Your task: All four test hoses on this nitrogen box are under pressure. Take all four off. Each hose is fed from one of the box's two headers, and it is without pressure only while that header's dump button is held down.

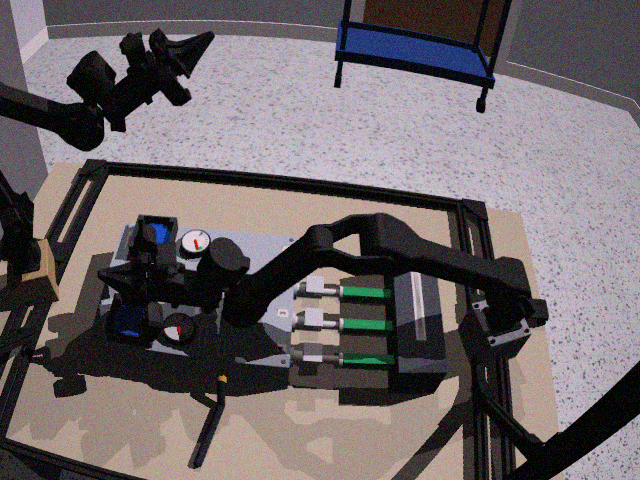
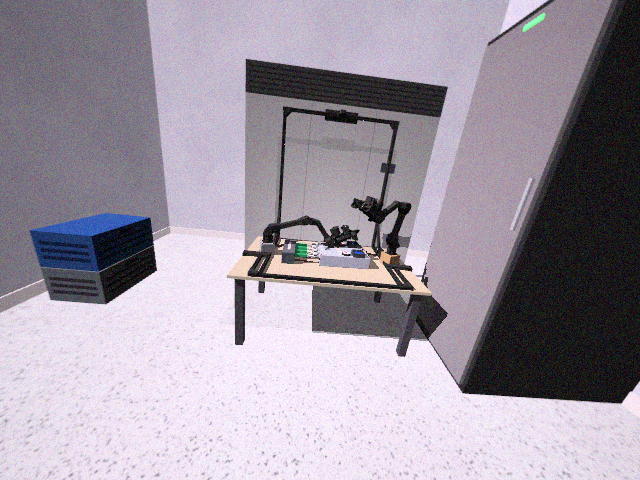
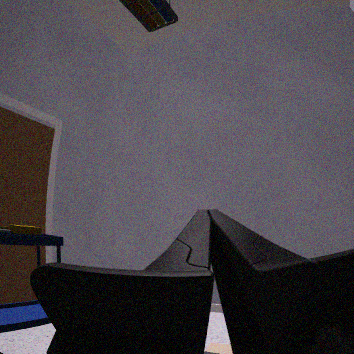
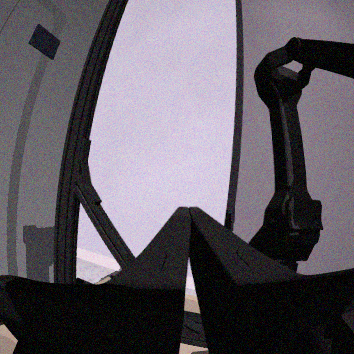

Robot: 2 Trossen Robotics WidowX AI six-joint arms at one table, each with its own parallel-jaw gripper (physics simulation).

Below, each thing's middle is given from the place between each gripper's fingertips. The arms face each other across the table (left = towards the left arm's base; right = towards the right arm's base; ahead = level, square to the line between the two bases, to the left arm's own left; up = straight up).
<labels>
Right now my left hand is 440 mm above the dark block (image 1: 417,342), 380 mm to the left of it and 160 mm past it.
The dark block lies 52 cm to the right of my right hand, 18 cm below it and 12 cm ahead of it.
</labels>
